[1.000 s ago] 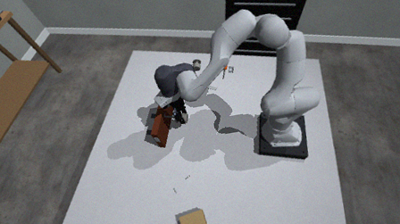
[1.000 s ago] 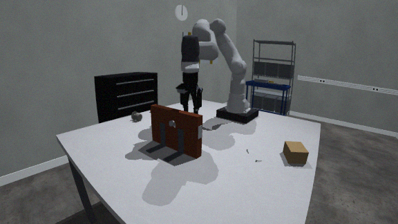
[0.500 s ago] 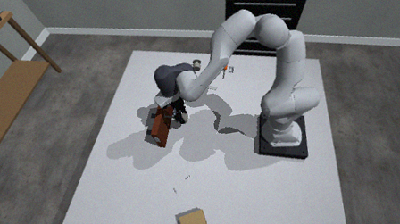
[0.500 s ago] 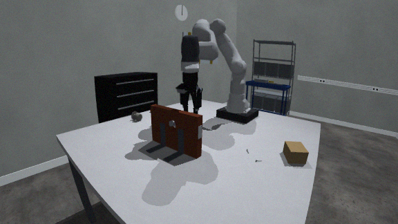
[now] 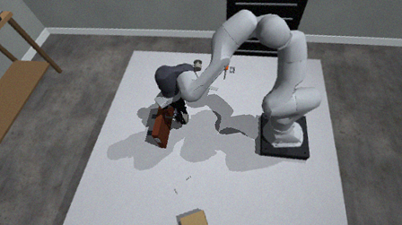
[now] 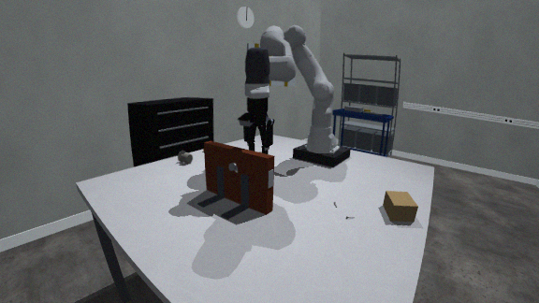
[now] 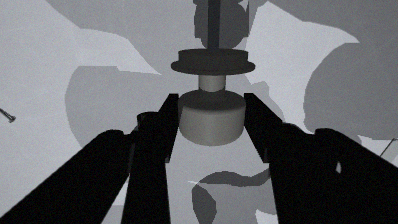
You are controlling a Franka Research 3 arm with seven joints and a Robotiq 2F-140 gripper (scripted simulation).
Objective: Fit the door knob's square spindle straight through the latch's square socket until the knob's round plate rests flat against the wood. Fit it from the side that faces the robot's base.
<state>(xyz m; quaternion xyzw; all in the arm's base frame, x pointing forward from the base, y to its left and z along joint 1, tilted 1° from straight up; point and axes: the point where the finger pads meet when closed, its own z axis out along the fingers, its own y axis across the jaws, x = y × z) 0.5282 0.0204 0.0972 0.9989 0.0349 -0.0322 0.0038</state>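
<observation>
Now: the grey door knob 30 mm ahead of my hand and 20 mm below it. From my hand the other things lie so: cardboard box 160 mm behind, 530 mm to the left, 120 mm below; then orange-handled screwdriver 180 mm behind, 510 mm to the right, 140 mm below; then red-brown wooden door block 120 mm ahead, 10 mm to the left, 40 mm below.
</observation>
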